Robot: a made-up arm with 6 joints.
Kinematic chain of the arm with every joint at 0, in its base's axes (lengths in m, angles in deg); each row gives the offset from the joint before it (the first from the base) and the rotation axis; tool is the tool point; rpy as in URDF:
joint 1: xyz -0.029 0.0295 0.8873 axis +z
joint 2: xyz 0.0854 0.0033 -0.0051 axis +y
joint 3: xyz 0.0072 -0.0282 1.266 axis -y
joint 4: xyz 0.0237 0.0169 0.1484 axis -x
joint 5: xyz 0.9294 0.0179 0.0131 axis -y
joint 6: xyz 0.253 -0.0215 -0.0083 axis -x
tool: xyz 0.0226 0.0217 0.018 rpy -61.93 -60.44 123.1
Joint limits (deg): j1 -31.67..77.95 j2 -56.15..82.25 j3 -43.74..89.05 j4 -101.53..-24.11 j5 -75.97..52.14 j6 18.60..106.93
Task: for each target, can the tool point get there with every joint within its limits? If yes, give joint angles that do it. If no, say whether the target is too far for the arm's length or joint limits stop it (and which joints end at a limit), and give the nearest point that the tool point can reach.
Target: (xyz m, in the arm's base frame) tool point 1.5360 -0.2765 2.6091
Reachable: yes | joints -16.85 22.23 46.34 -65.03 -39.02 63.91
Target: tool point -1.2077 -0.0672 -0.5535
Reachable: no: joint limits stop it (at a limit: joint 1, joint 2, joint 3, joint 6) | nearest point -0.0289 0.7641 0.0732 | short by 1.573 m
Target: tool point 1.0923 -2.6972 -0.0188
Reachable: no: too far | nearest point 1.6604 -1.2956 0.2383 | short by 1.534 m
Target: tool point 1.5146 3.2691 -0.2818
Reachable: no: too far | nearest point 1.0086 2.2071 0.4131 | short by 1.366 m
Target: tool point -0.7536 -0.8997 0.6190
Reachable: no: joint limits stop it (at a limit: joint 1, joint 2, joint 3, joint 4, joint 5, joint 6) | nearest point 0.5114 -0.5855 0.0659 | short by 1.416 m
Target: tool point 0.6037 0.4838 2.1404
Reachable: yes | joints 39.47 -25.74 -29.69 -61.85 11.68 36.14
